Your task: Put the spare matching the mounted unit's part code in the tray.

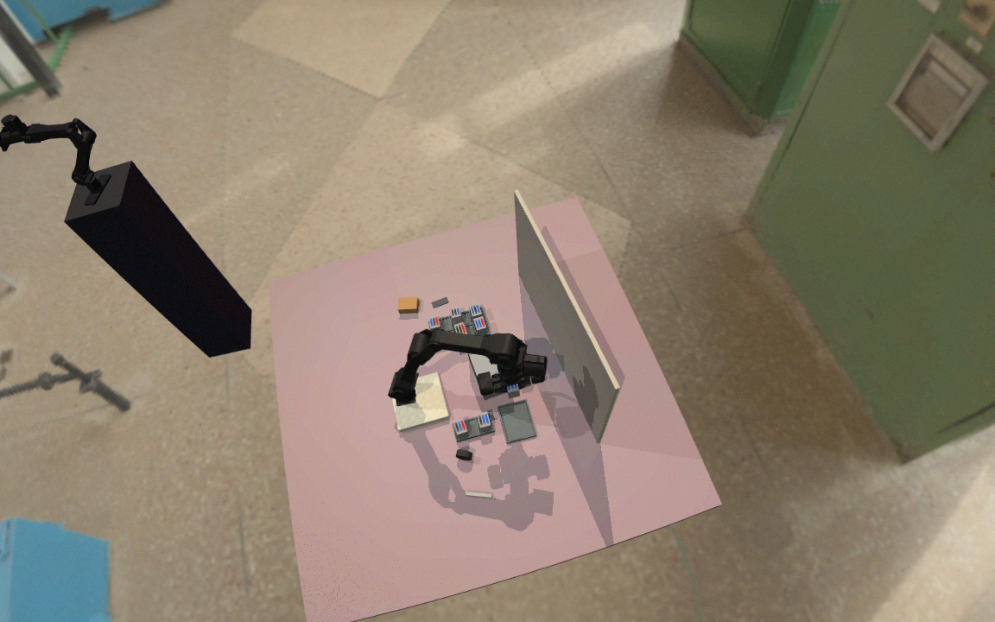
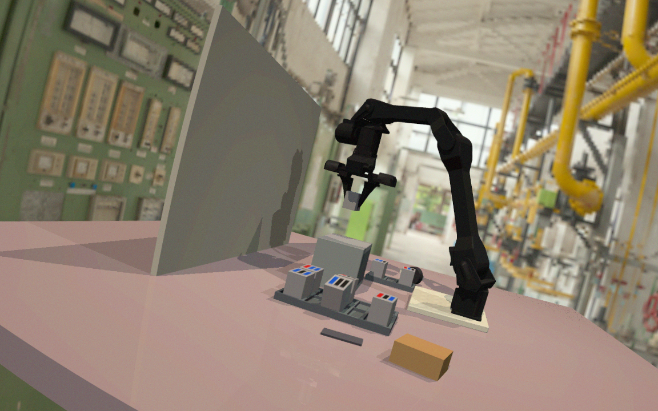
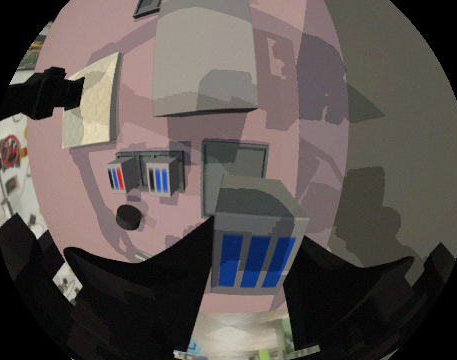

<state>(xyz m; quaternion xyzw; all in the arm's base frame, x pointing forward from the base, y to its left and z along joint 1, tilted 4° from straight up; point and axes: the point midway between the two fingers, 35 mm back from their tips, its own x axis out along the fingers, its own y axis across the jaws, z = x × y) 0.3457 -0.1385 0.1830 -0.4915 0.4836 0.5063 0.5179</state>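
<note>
My gripper tip is 170 mm above the dark square tray and 40 mm to the left of it. The rest, counted from my gripper tip: mounted unit: 150 mm to the left, 120 mm below, 50 mm behind; then grey wall panel: 190 mm ahead, 180 mm to the left, 50 mm above; then rack: 170 mm below, 140 mm behind, 30 mm to the right.
</note>
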